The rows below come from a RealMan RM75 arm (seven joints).
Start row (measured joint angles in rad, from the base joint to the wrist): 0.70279, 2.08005, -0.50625, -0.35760, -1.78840, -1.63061, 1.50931
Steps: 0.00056, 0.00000, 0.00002, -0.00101, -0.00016, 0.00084, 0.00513; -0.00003, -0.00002, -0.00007, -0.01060, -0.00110, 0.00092, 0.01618; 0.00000, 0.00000, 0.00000, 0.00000, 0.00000, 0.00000, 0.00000; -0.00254, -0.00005, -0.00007, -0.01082, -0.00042, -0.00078, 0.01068; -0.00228, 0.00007, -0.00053, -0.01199, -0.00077, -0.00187, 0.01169; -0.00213, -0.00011, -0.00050, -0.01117, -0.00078, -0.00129, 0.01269; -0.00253, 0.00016, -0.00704, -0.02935, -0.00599, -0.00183, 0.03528; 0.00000, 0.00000, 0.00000, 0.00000, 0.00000, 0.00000, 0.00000; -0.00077, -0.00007, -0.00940, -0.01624, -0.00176, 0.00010, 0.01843; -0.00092, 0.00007, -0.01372, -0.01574, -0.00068, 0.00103, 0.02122; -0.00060, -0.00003, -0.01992, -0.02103, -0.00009, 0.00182, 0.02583; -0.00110, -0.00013, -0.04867, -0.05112, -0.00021, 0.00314, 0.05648; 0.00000, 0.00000, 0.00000, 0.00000, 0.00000, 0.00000, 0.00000; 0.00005, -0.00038, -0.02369, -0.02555, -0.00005, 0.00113, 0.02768
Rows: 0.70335, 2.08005, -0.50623, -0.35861, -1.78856, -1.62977, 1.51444; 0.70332, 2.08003, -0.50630, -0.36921, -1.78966, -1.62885, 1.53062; 0.70332, 2.08003, -0.50630, -0.36921, -1.78966, -1.62885, 1.53062; 0.70078, 2.07998, -0.50637, -0.38003, -1.79008, -1.62963, 1.54130; 0.69850, 2.08005, -0.50690, -0.39202, -1.79085, -1.63150, 1.55299; 0.69637, 2.07994, -0.50740, -0.40319, -1.79163, -1.63279, 1.56568; 0.69384, 2.08010, -0.51444, -0.43254, -1.79762, -1.63462, 1.60096; 0.69384, 2.08010, -0.51444, -0.43254, -1.79762, -1.63462, 1.60096; 0.69307, 2.08003, -0.52384, -0.44878, -1.79938, -1.63452, 1.61939; 0.69215, 2.08010, -0.53756, -0.46452, -1.80006, -1.63349, 1.64061; 0.69155, 2.08007, -0.55748, -0.48555, -1.80015, -1.63167, 1.66644; 0.69045, 2.07994, -0.60615, -0.53667, -1.80036, -1.62853, 1.72292; 0.69045, 2.07994, -0.60615, -0.53667, -1.80036, -1.62853, 1.72292; 0.69050, 2.07956, -0.62984, -0.56222, -1.80041, -1.62740, 1.75060
